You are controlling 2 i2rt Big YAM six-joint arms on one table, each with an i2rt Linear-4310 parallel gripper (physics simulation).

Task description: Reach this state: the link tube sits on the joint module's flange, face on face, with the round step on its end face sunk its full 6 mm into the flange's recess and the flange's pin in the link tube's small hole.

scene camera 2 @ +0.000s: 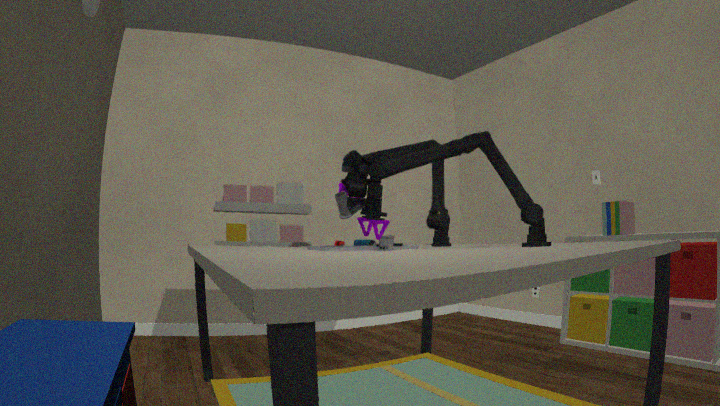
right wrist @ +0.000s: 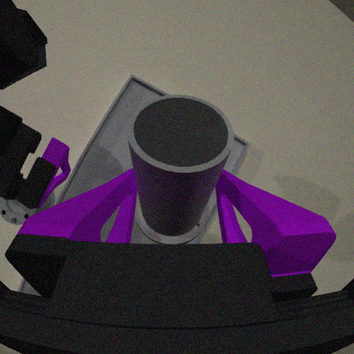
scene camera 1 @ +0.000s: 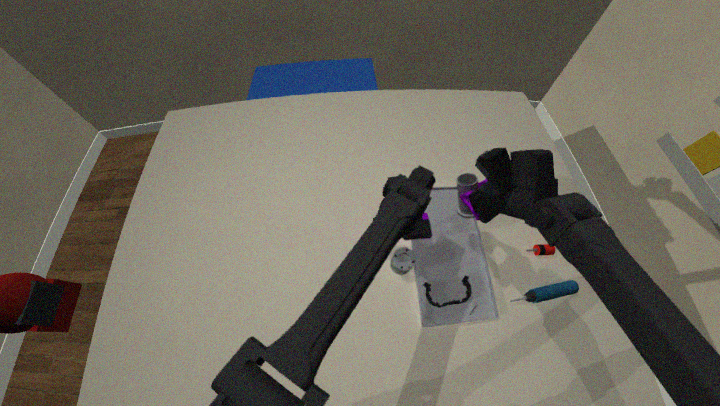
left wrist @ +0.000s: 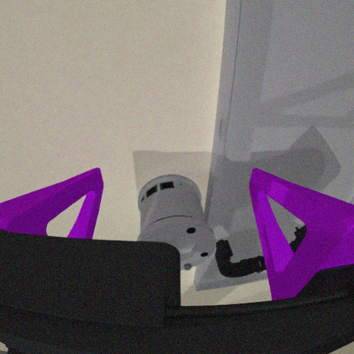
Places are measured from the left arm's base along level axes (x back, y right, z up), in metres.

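Where they show: left gripper, fingertip midpoint: (scene camera 2: 371,237); right gripper, fingertip midpoint: (scene camera 2: 343,202) (scene camera 1: 469,192); left arm's base, link origin: (scene camera 2: 536,246); right arm's base, link origin: (scene camera 2: 441,246).
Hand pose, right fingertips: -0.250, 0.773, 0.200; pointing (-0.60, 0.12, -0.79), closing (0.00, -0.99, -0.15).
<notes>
Each offset is from my right fingertips to the centre of the thing, as dx, dy, dz. Level surfaces: height alone.
The link tube (scene camera 1: 466,194) is a grey hollow cylinder. My right gripper (scene camera 1: 473,199) is shut on it and holds it in the air over the far end of the grey mat {dz -0.195} (scene camera 1: 453,257). In the right wrist view the link tube (right wrist: 179,165) sits between the purple fingers (right wrist: 177,175), open end facing the camera. The joint module {+0.029, -0.191, -0.168} (scene camera 1: 403,259) is a short grey cylinder with a holed flange, standing by the mat's left edge. My left gripper (scene camera 1: 420,224) is open and empty just above it. In the left wrist view the module (left wrist: 173,218) lies between and below the spread fingers (left wrist: 175,172).
A black cable (scene camera 1: 447,295) lies on the near part of the mat. A small red tool {+0.244, +0.202, -0.183} (scene camera 1: 543,249) and a blue-handled screwdriver {+0.346, +0.113, -0.180} (scene camera 1: 552,291) lie on the table right of the mat. Both arms reach in close together over the mat.
</notes>
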